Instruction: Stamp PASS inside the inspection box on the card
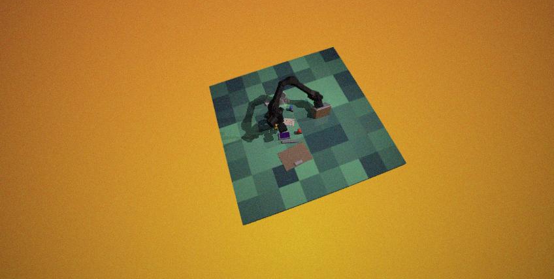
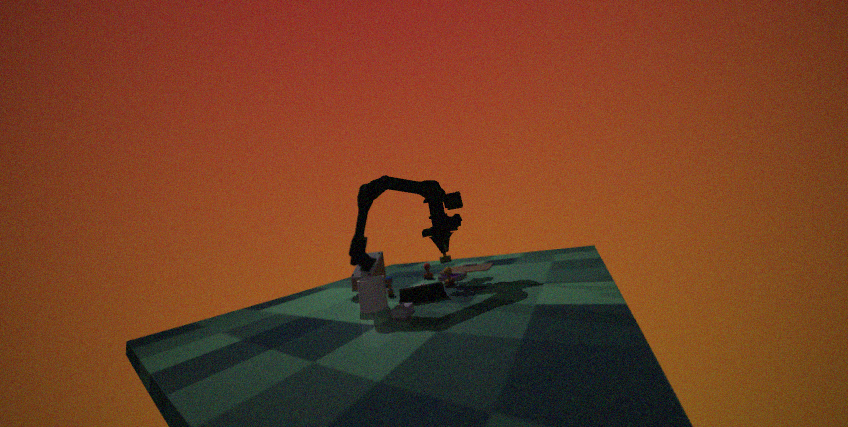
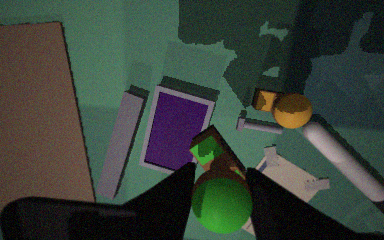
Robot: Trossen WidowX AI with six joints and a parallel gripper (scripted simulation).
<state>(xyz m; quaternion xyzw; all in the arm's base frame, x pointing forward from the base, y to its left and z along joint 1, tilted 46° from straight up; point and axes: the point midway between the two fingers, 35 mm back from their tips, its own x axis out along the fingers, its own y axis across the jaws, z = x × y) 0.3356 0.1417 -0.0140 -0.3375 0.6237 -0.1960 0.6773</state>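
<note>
Right now my gripper tip is 10 cm above the purple ink pad, 4 cm to the right of it and 2 cm past it. Round my gripper tip: green-knobbed stamp (2 cm below); orange-knobbed stamp (9 cm below, 5 cm to the right, 3 cm ahead); grey peg (10 cm below, 3 cm to the right).
</note>
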